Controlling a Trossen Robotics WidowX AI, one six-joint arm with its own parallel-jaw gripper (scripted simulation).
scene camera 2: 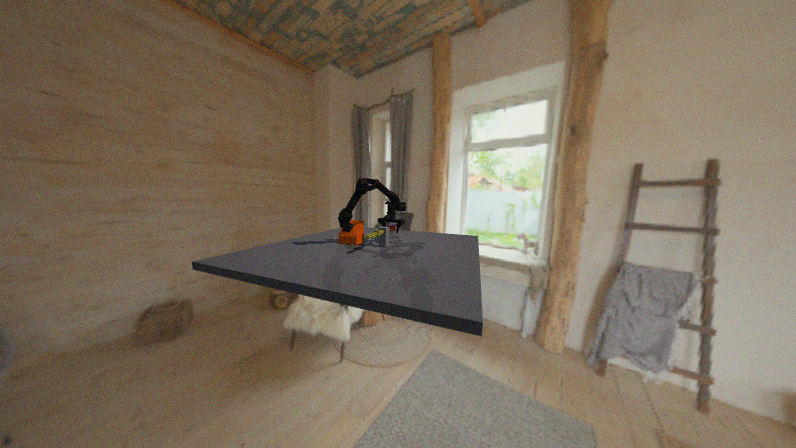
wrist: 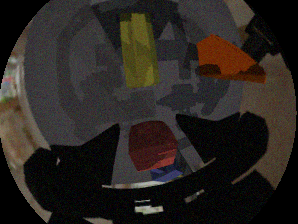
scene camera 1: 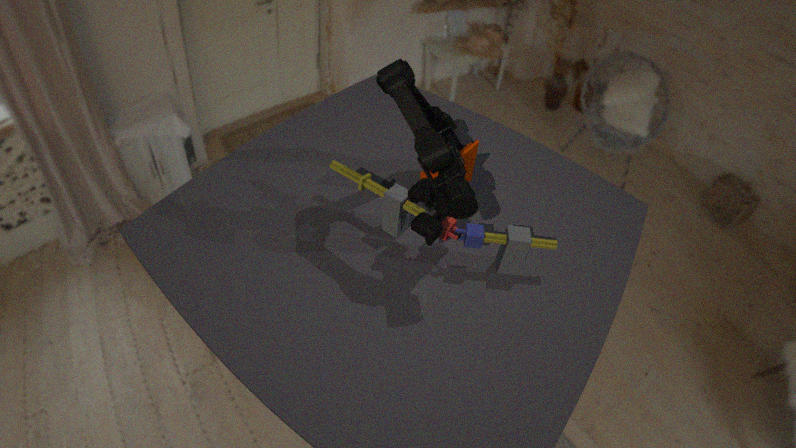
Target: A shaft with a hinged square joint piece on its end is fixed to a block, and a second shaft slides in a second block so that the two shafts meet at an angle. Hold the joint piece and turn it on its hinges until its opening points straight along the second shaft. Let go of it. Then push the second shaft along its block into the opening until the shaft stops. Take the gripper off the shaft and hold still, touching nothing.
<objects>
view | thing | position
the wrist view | my gripper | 148,121
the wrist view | yellow shaft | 140,58
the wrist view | red joint piece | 152,145
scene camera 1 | my gripper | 439,233
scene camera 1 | yellow shaft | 365,181
</objects>
